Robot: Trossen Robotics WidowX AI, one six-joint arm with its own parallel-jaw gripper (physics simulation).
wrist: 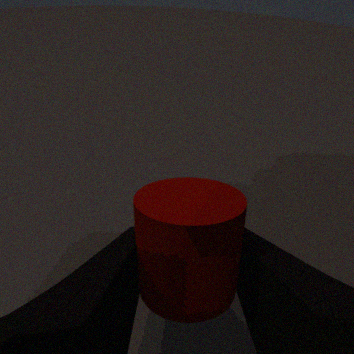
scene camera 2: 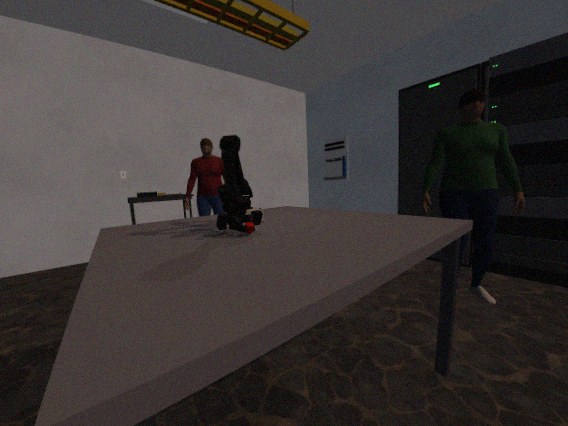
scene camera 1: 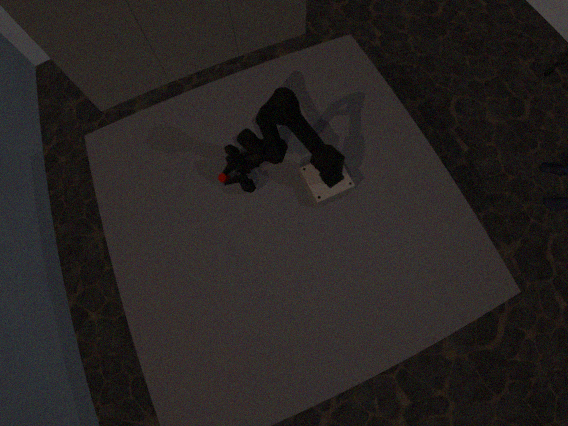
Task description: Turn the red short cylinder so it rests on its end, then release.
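The red short cylinder (scene camera 1: 222, 177) (scene camera 2: 249, 228) (wrist: 188, 250) is held between the two dark fingers of my gripper (scene camera 1: 224, 176) (wrist: 185, 236). In the wrist view its round end faces up and its side stands upright between the fingers. In scene camera 2 it is low, close to the table top; whether its lower end touches the table cannot be told. My gripper is shut on it, reaching in low from the side. The gripper also shows in scene camera 2 (scene camera 2: 247, 227), where the fingers are dark and small.
The arm's pale base plate (scene camera 1: 318, 190) sits on the grey table (scene camera 1: 300, 300) (scene camera 2: 210, 295). A person in red (scene camera 2: 207, 175) and a person in green (scene camera 2: 472, 155) stand beyond the table. A small dark side table (scene camera 2: 160, 198) is near the wall.
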